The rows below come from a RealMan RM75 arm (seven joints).
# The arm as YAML. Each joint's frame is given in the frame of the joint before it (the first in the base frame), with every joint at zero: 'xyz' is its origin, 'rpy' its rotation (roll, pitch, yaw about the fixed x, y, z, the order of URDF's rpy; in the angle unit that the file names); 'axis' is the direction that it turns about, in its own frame. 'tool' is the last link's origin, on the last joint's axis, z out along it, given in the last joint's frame.
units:
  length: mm
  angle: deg
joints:
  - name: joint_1
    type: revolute
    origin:
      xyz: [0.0, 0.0, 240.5]
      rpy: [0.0, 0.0, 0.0]
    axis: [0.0, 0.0, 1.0]
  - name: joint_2
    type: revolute
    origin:
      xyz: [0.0, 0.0, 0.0]
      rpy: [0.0, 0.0, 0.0]
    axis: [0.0, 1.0, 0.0]
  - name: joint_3
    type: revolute
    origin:
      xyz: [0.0, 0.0, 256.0]
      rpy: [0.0, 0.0, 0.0]
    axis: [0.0, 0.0, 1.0]
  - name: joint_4
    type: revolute
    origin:
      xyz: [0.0, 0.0, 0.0]
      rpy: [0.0, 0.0, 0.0]
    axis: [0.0, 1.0, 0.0]
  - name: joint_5
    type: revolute
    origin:
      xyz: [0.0, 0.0, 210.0]
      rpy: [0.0, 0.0, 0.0]
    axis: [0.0, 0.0, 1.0]
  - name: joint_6
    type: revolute
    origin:
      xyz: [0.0, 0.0, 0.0]
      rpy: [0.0, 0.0, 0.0]
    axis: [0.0, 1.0, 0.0]
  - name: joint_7
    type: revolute
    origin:
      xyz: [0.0, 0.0, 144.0]
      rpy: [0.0, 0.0, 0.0]
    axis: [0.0, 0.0, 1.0]
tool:
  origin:
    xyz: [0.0, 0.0, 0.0]
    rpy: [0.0, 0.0, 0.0]
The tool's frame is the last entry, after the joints.
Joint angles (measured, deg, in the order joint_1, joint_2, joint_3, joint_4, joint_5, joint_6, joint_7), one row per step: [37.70 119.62 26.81 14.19 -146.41 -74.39 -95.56]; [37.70 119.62 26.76 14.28 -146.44 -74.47 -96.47]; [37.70 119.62 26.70 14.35 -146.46 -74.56 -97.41]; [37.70 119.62 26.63 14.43 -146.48 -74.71 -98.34]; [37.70 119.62 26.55 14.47 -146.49 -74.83 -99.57]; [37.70 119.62 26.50 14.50 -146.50 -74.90 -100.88]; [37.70 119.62 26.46 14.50 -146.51 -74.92 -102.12]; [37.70 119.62 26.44 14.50 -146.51 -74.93 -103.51]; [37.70 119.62 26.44 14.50 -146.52 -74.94 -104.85]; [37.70 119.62 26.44 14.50 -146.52 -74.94 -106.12]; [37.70 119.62 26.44 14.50 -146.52 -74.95 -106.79]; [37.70 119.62 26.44 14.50 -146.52 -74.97 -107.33]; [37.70 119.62 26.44 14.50 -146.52 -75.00 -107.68]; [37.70 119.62 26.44 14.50 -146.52 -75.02 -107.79]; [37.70 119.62 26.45 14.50 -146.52 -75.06 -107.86]
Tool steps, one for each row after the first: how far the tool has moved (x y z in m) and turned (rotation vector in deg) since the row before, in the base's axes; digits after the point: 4 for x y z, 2 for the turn. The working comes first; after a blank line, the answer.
Tool pose at each row, in the base's axes (x y z in m, rotation vector in deg; the steps are taken from these numbers as rounded here): [0.1860 0.3290 -0.0953 -70.91 -95.00 -3.16]; [0.1855 0.3286 -0.0955 -70.08 -95.59 -3.52]; [0.1851 0.3282 -0.0957 -69.23 -96.19 -3.91]; [0.1844 0.3278 -0.0957 -68.34 -96.77 -4.23]; [0.1841 0.3274 -0.0958 -67.22 -97.54 -4.81]; [0.1838 0.3271 -0.0959 -66.06 -98.34 -5.49]; [0.1838 0.3270 -0.0960 -64.99 -99.11 -6.21]; [0.1838 0.3269 -0.0960 -63.79 -99.93 -7.05]; [0.1838 0.3269 -0.0960 -62.63 -100.71 -7.86]; [0.1838 0.3269 -0.0960 -61.53 -101.42 -8.64]; [0.1838 0.3269 -0.0960 -60.93 -101.80 -9.04]; [0.1837 0.3269 -0.0960 -60.45 -102.09 -9.36]; [0.1837 0.3268 -0.0959 -60.12 -102.27 -9.56]; [0.1836 0.3268 -0.0959 -60.01 -102.32 -9.61]; [0.1836 0.3268 -0.0958 -59.91 -102.34 -9.63]

[-0.0005 -0.0004 -0.0002 0.55 -0.42 0.57]; [-0.0004 -0.0004 -0.0002 0.57 -0.44 0.58]; [-0.0007 -0.0004 0.0000 0.56 -0.38 0.62]; [-0.0003 -0.0004 -0.0001 0.79 -0.60 0.72]; [-0.0003 -0.0003 -0.0001 0.86 -0.67 0.72]; [0.0000 -0.0001 -0.0001 0.83 -0.69 0.63]; [0.0000 -0.0001 0.0000 0.95 -0.76 0.68]; [0.0000 0.0000 0.0000 0.92 -0.73 0.65]; [0.0000 0.0000 0.0000 0.88 -0.69 0.60]; [0.0000 0.0000 0.0000 0.46 -0.36 0.34]; [-0.0001 0.0000 0.0000 0.37 -0.28 0.26]; [0.0000 -0.0001 0.0001 0.25 -0.17 0.18]; [-0.0001 0.0000 0.0000 0.08 -0.04 0.06]; [0.0000 0.0000 0.0001 0.06 -0.01 0.06]
